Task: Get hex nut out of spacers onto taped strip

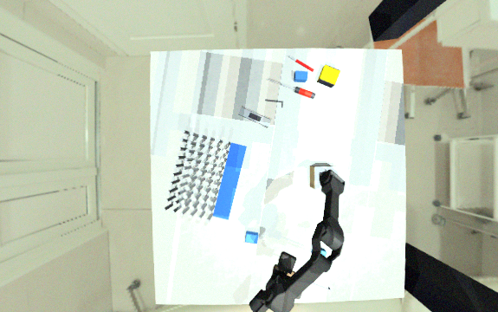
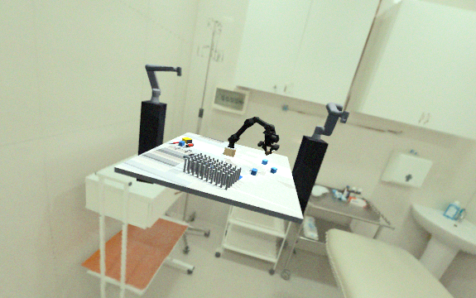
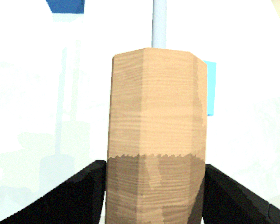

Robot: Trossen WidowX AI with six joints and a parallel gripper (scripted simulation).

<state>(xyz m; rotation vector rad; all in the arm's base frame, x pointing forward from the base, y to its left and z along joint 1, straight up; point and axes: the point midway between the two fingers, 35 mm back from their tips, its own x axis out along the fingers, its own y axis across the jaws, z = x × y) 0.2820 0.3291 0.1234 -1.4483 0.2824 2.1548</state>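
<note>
Right now my gripper tip is 18 cm short of the blue taped strip, 39 cm to the left of it and 18 cm above it. Round my gripper tip: yellow block 39 cm behind, 82 cm to the right, 16 cm below; hook tool 9 cm behind, 5 cm to the left; grey flat tool 68 cm to the right, 16 cm below.
</note>
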